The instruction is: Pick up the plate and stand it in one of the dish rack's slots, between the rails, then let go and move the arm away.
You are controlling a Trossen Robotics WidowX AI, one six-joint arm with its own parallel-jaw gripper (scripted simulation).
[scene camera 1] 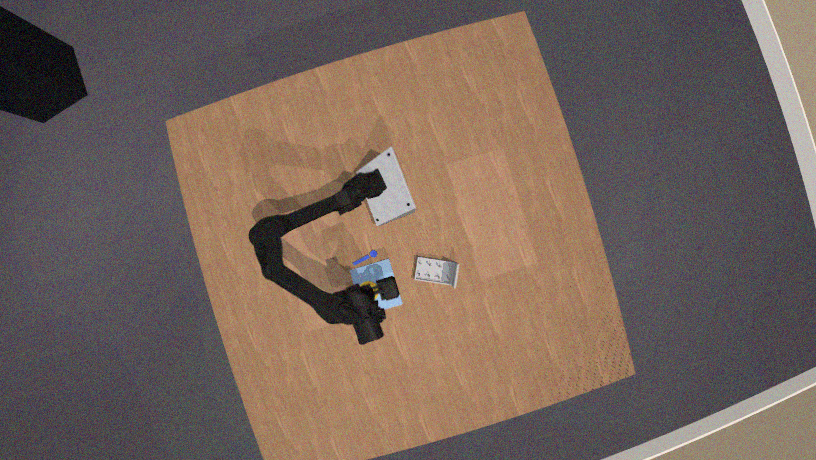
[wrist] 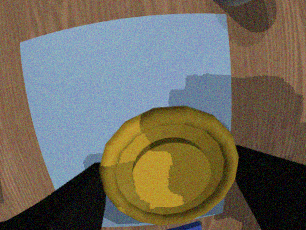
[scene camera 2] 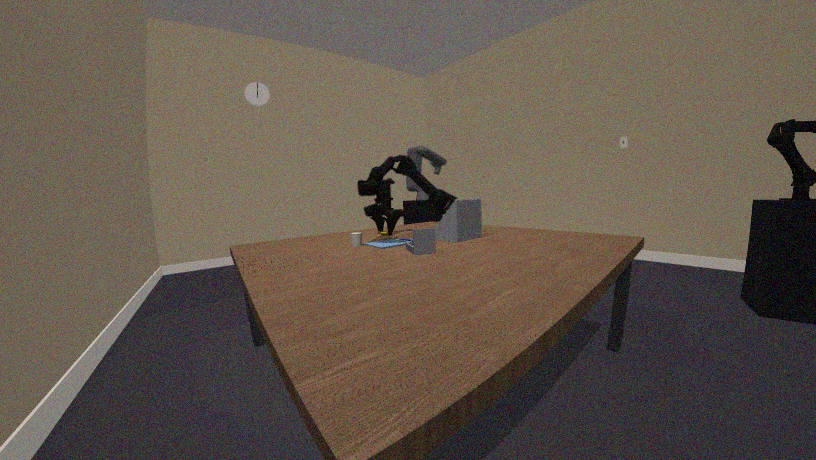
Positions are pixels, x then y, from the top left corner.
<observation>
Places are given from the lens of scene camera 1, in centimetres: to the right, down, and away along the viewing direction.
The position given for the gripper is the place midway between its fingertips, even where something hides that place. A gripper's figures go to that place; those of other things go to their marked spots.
gripper (scene camera 1: 369,290): -12, 19, 106
dish rack (scene camera 1: 428,270): 6, 13, 108
light blue mat (scene camera 1: 376,271): -10, 13, 108
</observation>
